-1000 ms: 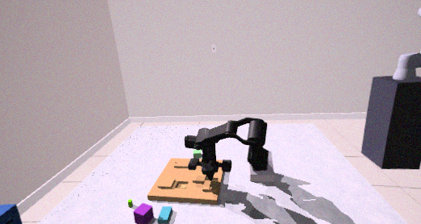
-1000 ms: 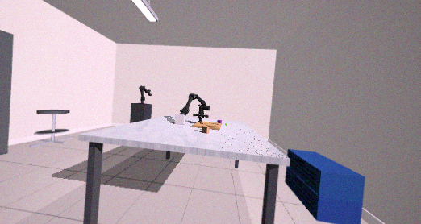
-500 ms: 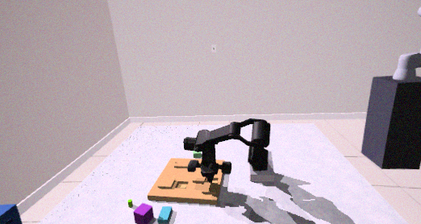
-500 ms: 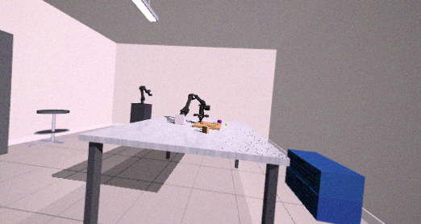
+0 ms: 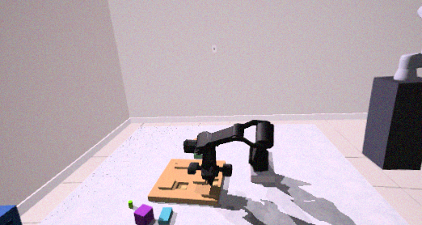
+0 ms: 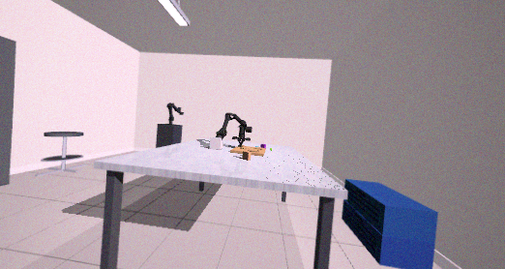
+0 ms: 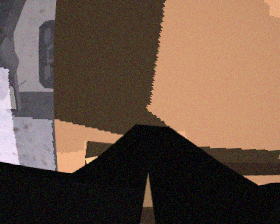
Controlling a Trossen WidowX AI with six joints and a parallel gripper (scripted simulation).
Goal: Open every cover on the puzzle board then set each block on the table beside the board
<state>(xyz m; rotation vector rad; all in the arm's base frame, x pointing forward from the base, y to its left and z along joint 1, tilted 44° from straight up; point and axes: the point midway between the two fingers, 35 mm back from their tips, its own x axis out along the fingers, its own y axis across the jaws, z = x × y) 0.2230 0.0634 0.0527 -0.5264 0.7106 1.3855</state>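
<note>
Now: the tan wooden puzzle board 10 cm ahead of my gripper tip and 7 cm to the right of it.
</note>
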